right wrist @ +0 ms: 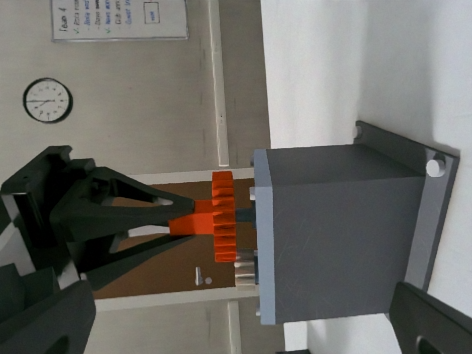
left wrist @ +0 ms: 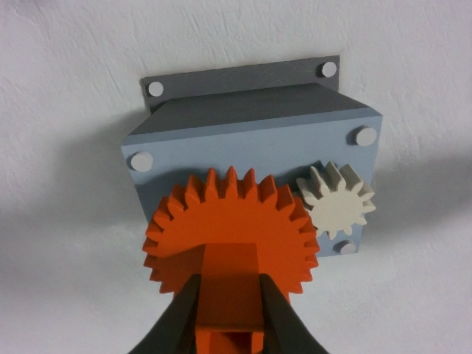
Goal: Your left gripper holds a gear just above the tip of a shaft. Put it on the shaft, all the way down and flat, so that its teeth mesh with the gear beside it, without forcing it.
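Places are measured from the left arm's base along level axes (x ahead, y down, z left), in millimetres.
Where they show: left gripper, between the fingertips: (right wrist: 195, 218) (left wrist: 230, 288); right gripper, between the fingertips: (right wrist: 242, 295).
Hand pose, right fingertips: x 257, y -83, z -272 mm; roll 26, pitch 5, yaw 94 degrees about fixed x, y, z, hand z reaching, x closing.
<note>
Each offset is from my right fingertips to the centre of the thing. Level surfaces: height alone.
The orange gear {dx +13, dy -16, dz +129 mm} (left wrist: 230, 220) (right wrist: 223, 240) is on the shaft side of the box, its hub held by my left gripper (left wrist: 230, 288) (right wrist: 195, 218), which is shut on it. In the right wrist view a short length of dark shaft {dx +12, dy +11, dz +127 mm} (right wrist: 245, 215) shows between the gear and the box's face plate, so the gear stands off the plate, looking about parallel to it. The small pale gear {dx -31, dy +14, dz +137 mm} (left wrist: 337, 210) (right wrist: 245, 272) sits against the plate. The orange gear's near face is about level with the pale gear's outer face; its rim overlaps the pale teeth in the left wrist view. The bore is hidden. My right gripper (right wrist: 242, 295) is open and empty.
The grey box {dx -1, dy +69, dz +129 mm} (left wrist: 250, 107) (right wrist: 345, 240) has a blue-grey face plate {dx +0, dy +18, dz +131 mm} (left wrist: 240, 145) (right wrist: 267, 240) with round pale screw heads near its corners, and a dark base flange (left wrist: 240, 80) (right wrist: 435, 215) on the white table {dy +123 mm} (left wrist: 65, 280) (right wrist: 315, 60). My right fingers stand apart on either side of the right wrist view.
</note>
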